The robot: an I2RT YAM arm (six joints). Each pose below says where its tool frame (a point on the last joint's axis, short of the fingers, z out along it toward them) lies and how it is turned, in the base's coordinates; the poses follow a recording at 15 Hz.
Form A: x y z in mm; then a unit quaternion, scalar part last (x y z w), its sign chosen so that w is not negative.
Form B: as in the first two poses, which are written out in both.
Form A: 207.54 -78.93 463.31 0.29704 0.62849 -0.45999 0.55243
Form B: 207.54 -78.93 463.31 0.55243 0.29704 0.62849 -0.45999
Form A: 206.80 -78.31 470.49 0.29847 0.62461 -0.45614 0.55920
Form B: 206.80 -78.31 470.49 0.55920 0.29847 0.62461 -0.45614
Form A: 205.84 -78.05 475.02 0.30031 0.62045 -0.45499 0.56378
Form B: 205.84 -78.05 475.02 0.56378 0.30031 0.62045 -0.45499
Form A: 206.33 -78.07 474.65 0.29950 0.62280 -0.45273 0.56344
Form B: 206.33 -78.07 474.65 0.56344 0.29950 0.62280 -0.45273
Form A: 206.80 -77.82 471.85 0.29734 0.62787 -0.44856 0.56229
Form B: 206.80 -77.82 471.85 0.56229 0.29734 0.62787 -0.44856
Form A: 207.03 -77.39 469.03 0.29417 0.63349 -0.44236 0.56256
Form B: 207.03 -77.39 469.03 0.56256 0.29417 0.63349 -0.44236
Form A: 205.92 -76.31 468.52 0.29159 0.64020 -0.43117 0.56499
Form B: 205.92 -76.31 468.52 0.56499 0.29159 0.64020 -0.43117
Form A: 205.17 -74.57 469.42 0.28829 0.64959 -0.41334 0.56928
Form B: 205.17 -74.57 469.42 0.56928 0.28829 0.64959 -0.41334
